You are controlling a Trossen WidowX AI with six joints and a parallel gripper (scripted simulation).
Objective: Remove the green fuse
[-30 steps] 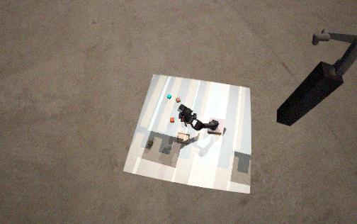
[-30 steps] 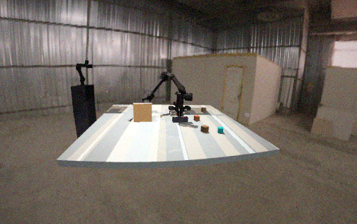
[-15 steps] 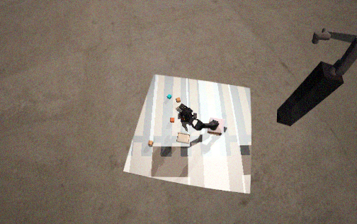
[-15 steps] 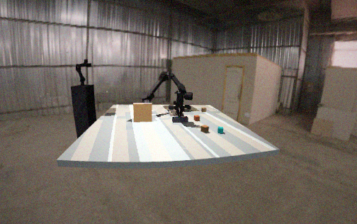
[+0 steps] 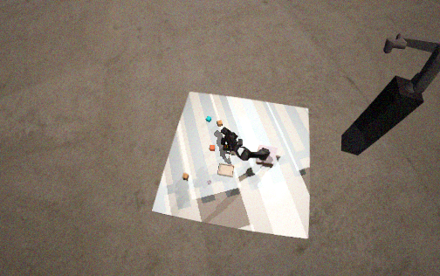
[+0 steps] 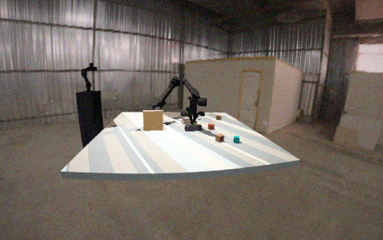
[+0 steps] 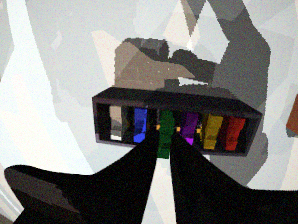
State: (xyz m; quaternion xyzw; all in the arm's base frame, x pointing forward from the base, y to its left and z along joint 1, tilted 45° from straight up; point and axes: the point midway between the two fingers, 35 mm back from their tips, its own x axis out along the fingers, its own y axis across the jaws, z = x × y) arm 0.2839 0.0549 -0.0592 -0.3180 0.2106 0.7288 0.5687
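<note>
Now: gripper tip 20 mm past the shallow wooden tray, 220 mm to the right of it and 50 mm above it. Also, from my gripper tip: green fuse 10 mm below.
</note>
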